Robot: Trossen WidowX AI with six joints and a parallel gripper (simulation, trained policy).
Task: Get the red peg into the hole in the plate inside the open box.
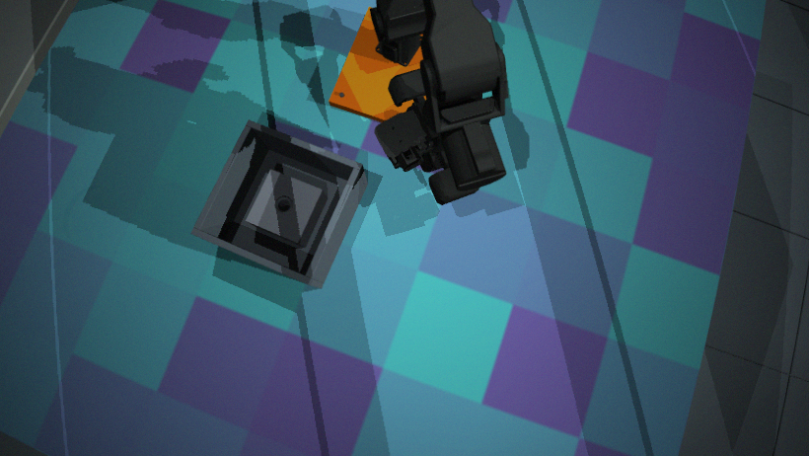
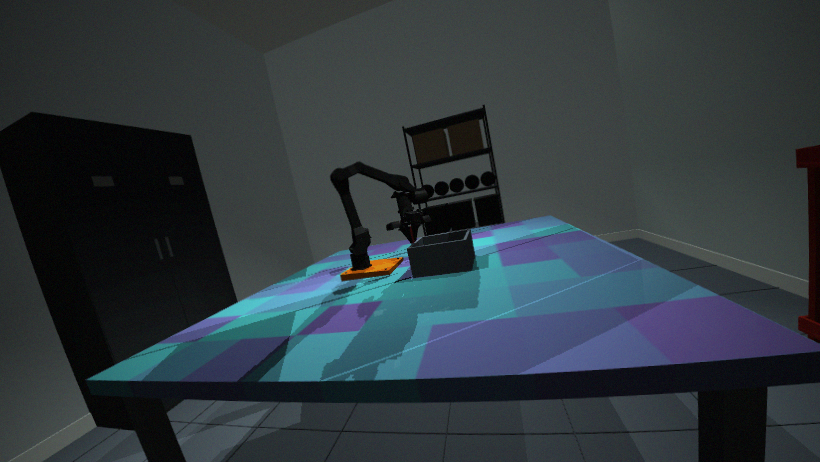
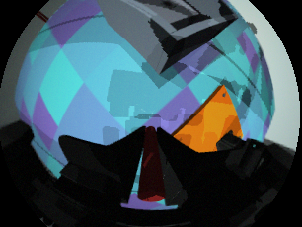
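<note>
Now: gripper tip 170 mm short of the grey plate, 140 mm to the left of it and 20 mm above it. The rest, counted from my gripper tip: red peg 10 mm behind, 10 mm to the left, 30 mm above; box 170 mm ahead, 140 mm to the right, 40 mm below.
</note>
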